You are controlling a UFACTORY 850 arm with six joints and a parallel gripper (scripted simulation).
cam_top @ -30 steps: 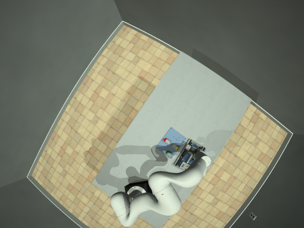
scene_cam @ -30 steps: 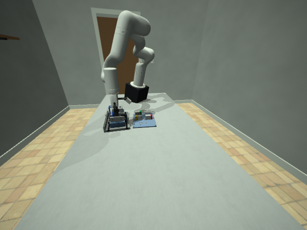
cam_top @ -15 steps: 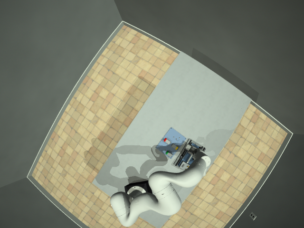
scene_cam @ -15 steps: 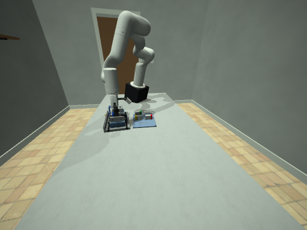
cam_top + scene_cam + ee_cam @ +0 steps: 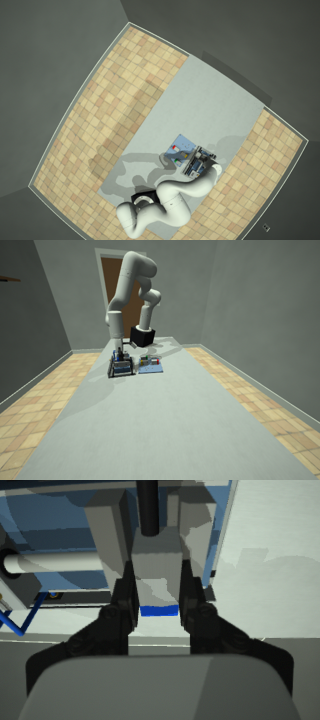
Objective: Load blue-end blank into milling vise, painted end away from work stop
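Right now my hand is 5 cm to the right of the black rod and 3 cm above it. From my hand the other things lie so: yellow-ended blank (18 cm to the left, 9 cm below, 6 cm behind); then vise (8 cm below, 7 cm behind); then infeed plate (22 cm to the left, 12 cm below, 5 cm behind).
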